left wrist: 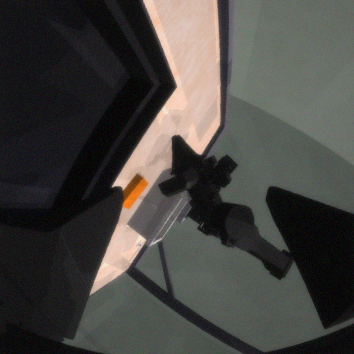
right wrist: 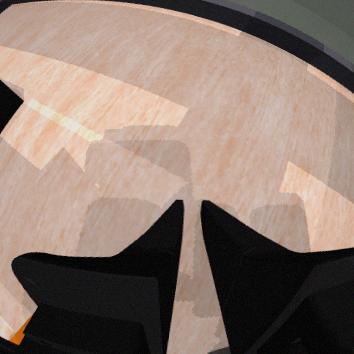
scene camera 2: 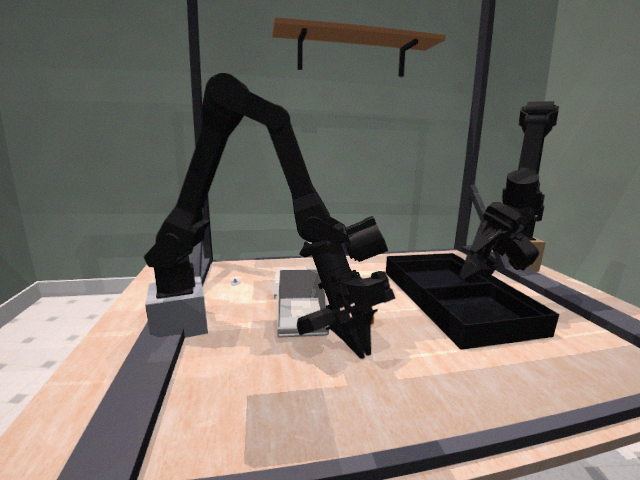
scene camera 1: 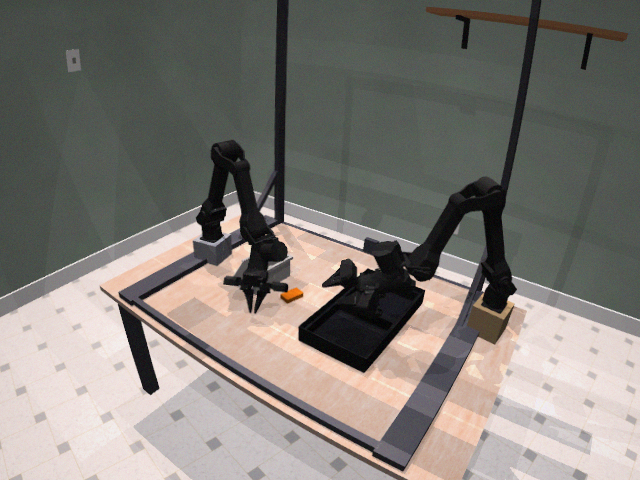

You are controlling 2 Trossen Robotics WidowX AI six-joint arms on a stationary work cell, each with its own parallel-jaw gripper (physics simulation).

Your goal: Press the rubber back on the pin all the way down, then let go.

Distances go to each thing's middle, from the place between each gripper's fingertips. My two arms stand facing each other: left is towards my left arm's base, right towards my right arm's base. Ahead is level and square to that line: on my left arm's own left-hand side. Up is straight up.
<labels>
I see the grey bin (scene camera 2: 298, 294) 16 cm behind my right hand, 6 cm to the right of it and 3 cm above it. The rest, counted from my right hand: tan block (scene camera 1: 490, 324) (67 cm to the left, 22 cm behind, 5 cm above); black tray (scene camera 2: 476, 312) (31 cm to the left, 11 cm behind, 2 cm above).
I see the black tray 9 cm behind my left hand, 8 cm to the left of it and 10 cm below it. From my left hand the other things lie so: tan block 20 cm behind, 44 cm to the left, 8 cm below; then grey bin 14 cm behind, 29 cm to the right, 9 cm below.
</labels>
